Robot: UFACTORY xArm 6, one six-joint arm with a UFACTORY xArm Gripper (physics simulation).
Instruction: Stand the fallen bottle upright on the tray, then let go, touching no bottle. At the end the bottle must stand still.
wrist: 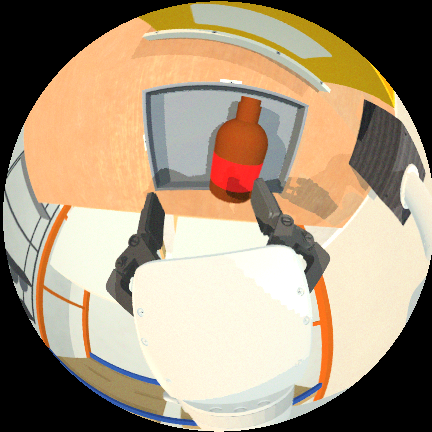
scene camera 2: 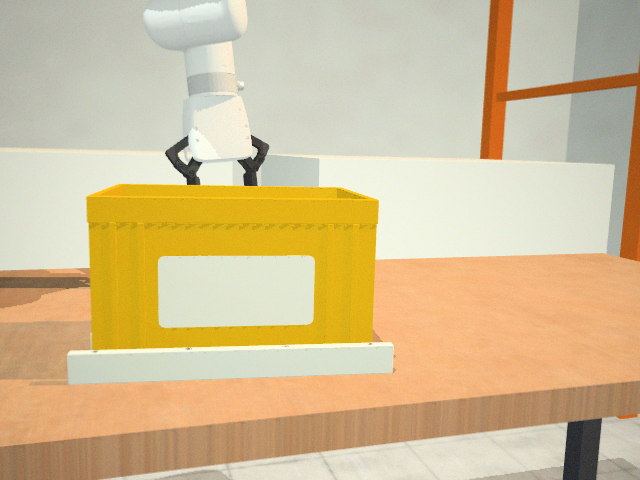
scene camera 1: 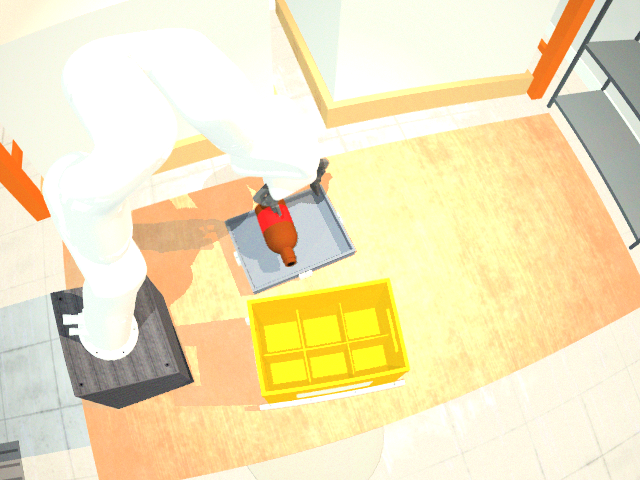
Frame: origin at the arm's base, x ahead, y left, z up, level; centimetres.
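Seen in the pictures: gripper, between the fingertips: (wrist: 205, 194) (scene camera 1: 296, 201); arm's base, origin of its link: (scene camera 1: 108, 330).
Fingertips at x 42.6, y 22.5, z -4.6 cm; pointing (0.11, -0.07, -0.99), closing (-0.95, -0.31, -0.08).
Observation:
Offsets run from my fingertips to a thing's top centre. "spot": to the spot under its first point.
The brown bottle with a red label {dz -6.0, dx -4.4, dy -2.2 cm} (scene camera 1: 280, 236) (wrist: 241, 140) lies on its side on the grey tray {spot: dz -13.3, dx +5.2, dy -2.0 cm} (scene camera 1: 320, 232) (wrist: 180, 130). Its neck points toward the yellow crate, and its base is near the tray's far edge. The bottle and tray do not show in scene camera 2. My gripper (scene camera 1: 297, 201) (scene camera 2: 221, 180) (wrist: 205, 194) is open, with nothing between its fingers, above the base end of the bottle. One finger overlaps the bottle's label end in scene camera 1, and the other is over the tray's far rim. Whether a finger touches the bottle I cannot tell.
A yellow crate {dz +3.7, dx -0.4, dy -30.7 cm} (scene camera 1: 320, 304) (scene camera 2: 232, 240) (wrist: 350, 75) with several compartments stands beside the tray, on the side of the bottle's neck. The arm's dark base block (scene camera 1: 149, 387) (wrist: 380, 155) is at the left in scene camera 1. A low white wall (scene camera 2: 491, 211) runs behind the table.

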